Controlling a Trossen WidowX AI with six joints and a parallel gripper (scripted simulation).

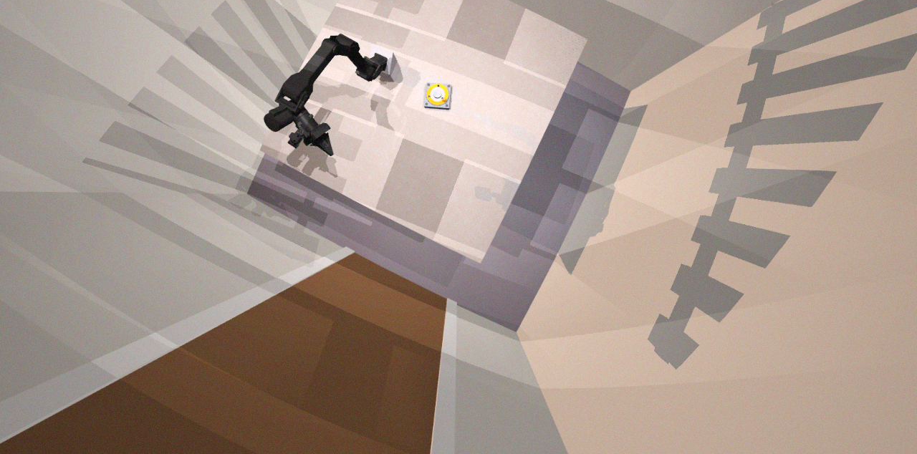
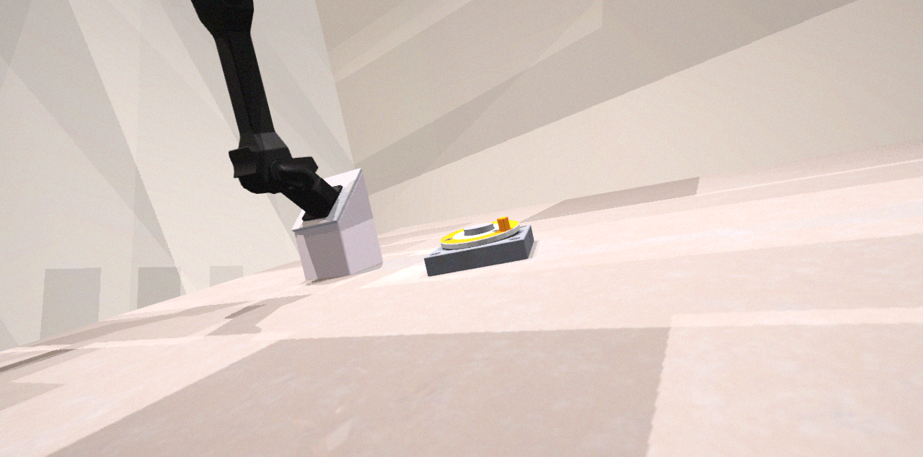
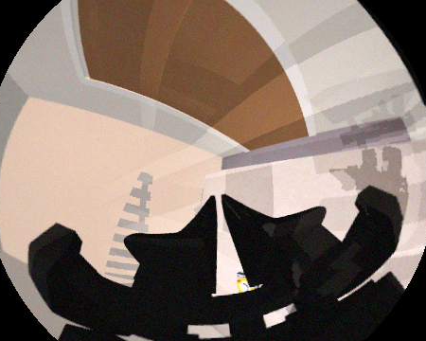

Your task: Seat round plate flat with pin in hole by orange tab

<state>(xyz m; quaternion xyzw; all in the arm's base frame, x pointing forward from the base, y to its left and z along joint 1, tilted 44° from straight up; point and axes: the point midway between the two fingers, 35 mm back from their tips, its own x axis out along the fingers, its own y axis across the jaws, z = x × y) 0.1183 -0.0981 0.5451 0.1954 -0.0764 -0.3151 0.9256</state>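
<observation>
My gripper tip is 46 cm to the right of the round plate, 39 cm above it and 16 cm short of it. Round my gripper tip: square base 47 cm to the left, 40 cm below, 14 cm ahead.
</observation>
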